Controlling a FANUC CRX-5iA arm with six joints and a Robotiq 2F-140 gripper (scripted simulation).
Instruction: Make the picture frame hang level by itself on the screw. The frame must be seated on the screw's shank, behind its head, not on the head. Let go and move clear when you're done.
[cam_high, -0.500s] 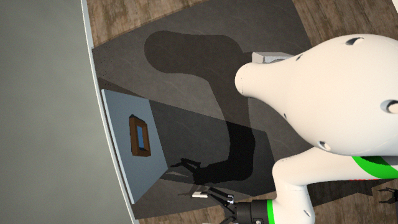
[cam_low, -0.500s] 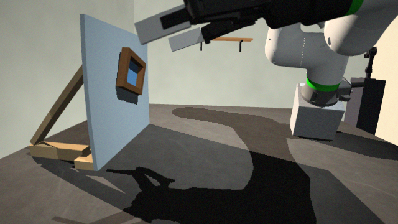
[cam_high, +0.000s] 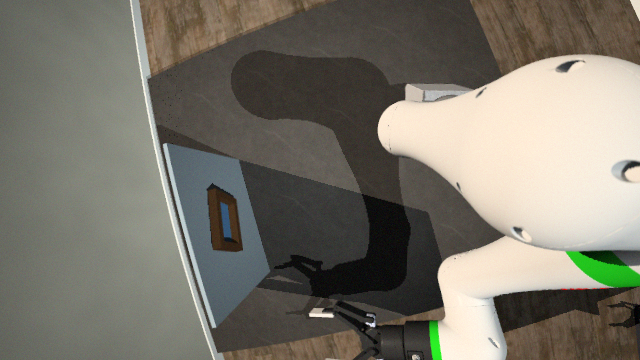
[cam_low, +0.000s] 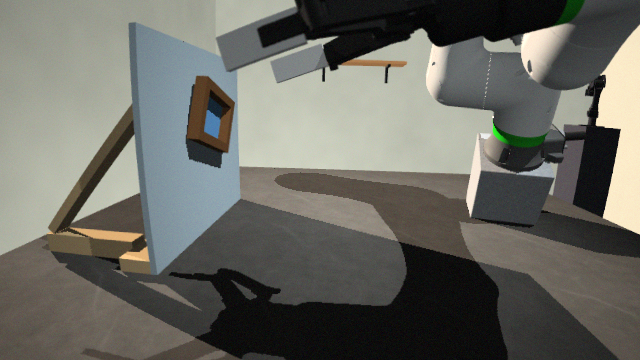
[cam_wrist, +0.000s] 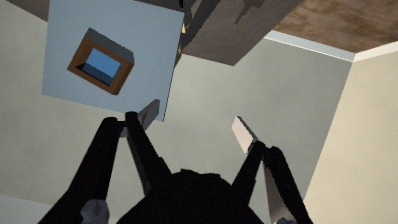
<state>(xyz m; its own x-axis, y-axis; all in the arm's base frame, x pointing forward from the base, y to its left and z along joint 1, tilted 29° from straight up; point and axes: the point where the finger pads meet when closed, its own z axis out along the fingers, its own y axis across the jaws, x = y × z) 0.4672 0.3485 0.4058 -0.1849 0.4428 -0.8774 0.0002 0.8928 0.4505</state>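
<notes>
The picture frame lies 35 cm to the right of my hand, 23 cm ahead of it and 7 cm below it. From my hand the other things lie so: pale blue wall panel 34 cm to the right, 25 cm ahead, 12 cm below.
</notes>
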